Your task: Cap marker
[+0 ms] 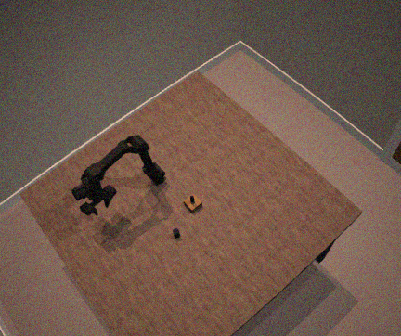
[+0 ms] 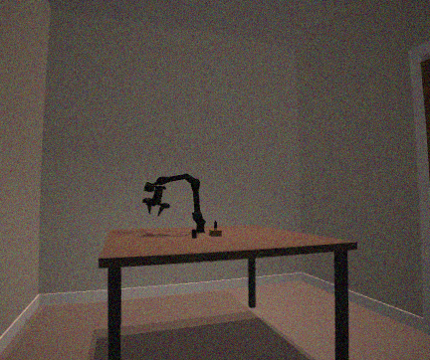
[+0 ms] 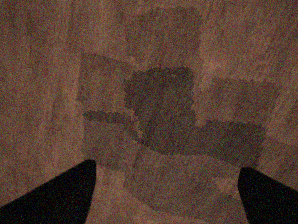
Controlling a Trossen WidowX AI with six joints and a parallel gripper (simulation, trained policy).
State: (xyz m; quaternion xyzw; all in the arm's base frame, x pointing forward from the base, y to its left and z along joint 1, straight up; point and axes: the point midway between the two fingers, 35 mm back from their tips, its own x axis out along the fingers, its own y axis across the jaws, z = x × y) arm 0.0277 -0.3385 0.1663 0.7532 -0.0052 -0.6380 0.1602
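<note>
Now: gripper tip 28 cm short of the dark marker cap, 22 cm to the right of it and 11 cm above it. Round my gripper tip: holder block 39 cm to the left, 21 cm ahead, 11 cm below.
</note>
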